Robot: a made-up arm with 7 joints. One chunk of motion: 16 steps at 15 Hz.
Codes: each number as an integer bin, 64 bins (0 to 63) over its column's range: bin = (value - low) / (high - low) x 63, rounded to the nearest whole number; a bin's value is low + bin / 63 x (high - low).
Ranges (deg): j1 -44..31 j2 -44..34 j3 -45..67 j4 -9..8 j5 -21..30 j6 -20..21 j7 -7..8
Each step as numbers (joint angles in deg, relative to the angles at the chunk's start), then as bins.
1 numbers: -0.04 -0.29 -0.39 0.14 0.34 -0.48 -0.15
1 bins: 37 35 25 34 26 30 29
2 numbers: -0.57 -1.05 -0.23 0.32 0.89 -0.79 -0.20
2 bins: 36 35 25 35 27 30 29
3 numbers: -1.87 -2.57 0.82 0.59 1.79 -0.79 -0.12
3 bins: 35 33 26 36 28 30 29
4 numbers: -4.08 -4.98 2.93 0.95 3.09 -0.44 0.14
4 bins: 34 32 27 37 30 30 30
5 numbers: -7.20 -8.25 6.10 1.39 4.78 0.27 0.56
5 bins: 31 29 29 39 32 31 32
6 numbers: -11.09 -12.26 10.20 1.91 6.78 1.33 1.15
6 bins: 28 26 31 40 34 33 34
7 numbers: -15.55 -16.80 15.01 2.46 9.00 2.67 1.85
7 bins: 24 22 34 42 37 35 37
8 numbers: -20.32 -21.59 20.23 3.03 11.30 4.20 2.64
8 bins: 20 18 37 45 40 37 40
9 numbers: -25.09 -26.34 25.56 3.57 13.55 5.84 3.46
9 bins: 16 14 40 47 43 40 44
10 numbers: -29.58 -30.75 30.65 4.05 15.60 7.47 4.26
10 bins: 12 11 43 48 45 42 47
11 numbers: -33.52 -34.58 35.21 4.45 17.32 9.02 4.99
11 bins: 9 8 45 50 47 45 50
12 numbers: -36.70 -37.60 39.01 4.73 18.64 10.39 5.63
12 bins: 6 5 47 51 49 47 53
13 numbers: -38.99 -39.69 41.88 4.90 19.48 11.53 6.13
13 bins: 4 3 49 52 50 48 55
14 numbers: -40.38 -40.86 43.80 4.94 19.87 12.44 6.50
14 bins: 3 3 50 52 50 50 57
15 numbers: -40.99 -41.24 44.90 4.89 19.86 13.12 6.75
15 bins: 3 2 51 51 50 51 58
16 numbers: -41.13 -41.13 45.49 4.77 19.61 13.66 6.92
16 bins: 2 2 51 51 50 52 58
